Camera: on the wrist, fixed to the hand. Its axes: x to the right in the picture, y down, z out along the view.
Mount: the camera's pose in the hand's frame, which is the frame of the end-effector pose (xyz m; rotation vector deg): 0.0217 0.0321 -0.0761 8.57 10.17 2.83
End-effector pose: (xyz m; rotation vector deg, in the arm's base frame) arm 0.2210 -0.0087 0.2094 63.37 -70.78 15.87
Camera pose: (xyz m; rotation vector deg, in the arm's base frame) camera 0.2530 0.0589 0.2506 66.10 -62.92 28.73
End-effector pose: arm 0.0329 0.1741 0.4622 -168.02 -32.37 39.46
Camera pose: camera 0.0954 0.1530 0.5164 -162.54 -23.30 25.61
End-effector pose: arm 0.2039 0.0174 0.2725 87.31 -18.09 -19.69
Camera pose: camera 0.2555 0.0785 0.3024 96.13 -13.90 -8.40
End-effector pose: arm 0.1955 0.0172 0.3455 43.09 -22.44 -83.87
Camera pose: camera 0.2719 0.0106 0.3078 56.03 -21.98 -75.62
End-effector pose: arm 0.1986 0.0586 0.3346 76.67 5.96 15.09
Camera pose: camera 0.1983 0.1426 0.3498 83.96 13.98 24.23
